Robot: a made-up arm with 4 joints.
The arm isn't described. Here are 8 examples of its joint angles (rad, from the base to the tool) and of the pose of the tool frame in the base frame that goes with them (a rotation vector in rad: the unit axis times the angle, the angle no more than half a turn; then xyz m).
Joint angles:
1: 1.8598 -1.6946 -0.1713 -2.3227
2: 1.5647 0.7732 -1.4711 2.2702
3: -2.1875 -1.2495 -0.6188 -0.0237
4: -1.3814 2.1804 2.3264 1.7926
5: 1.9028 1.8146 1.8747 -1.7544
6: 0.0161 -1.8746 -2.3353 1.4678
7: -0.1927 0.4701 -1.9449 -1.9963
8: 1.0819 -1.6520 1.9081 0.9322
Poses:
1: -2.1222 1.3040 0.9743 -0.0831 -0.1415 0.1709
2: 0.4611 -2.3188 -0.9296 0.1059 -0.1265 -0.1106
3: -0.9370 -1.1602 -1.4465 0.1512 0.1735 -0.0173
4: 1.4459 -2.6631 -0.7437 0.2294 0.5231 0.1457
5: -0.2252 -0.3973 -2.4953 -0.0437 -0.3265 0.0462
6: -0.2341 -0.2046 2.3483 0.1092 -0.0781 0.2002
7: 0.6145 -1.0823 -2.1319 -0.1393 0.1307 -0.0849
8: -0.1831 -0.6073 -0.8237 -0.3225 0.2109 0.0587
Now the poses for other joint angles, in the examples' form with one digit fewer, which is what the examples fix.
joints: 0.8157 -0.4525 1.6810 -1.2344
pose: -1.157 -1.945 1.162 -0.219 0.012 -0.063
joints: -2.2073 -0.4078 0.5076 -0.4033
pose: -1.149 0.132 -2.010 0.301 0.087 0.020
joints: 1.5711 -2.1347 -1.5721 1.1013
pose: -0.674 0.816 -2.819 0.155 -0.080 0.121
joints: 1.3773 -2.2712 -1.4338 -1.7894
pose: -2.379 0.300 0.236 -0.123 -0.092 0.156
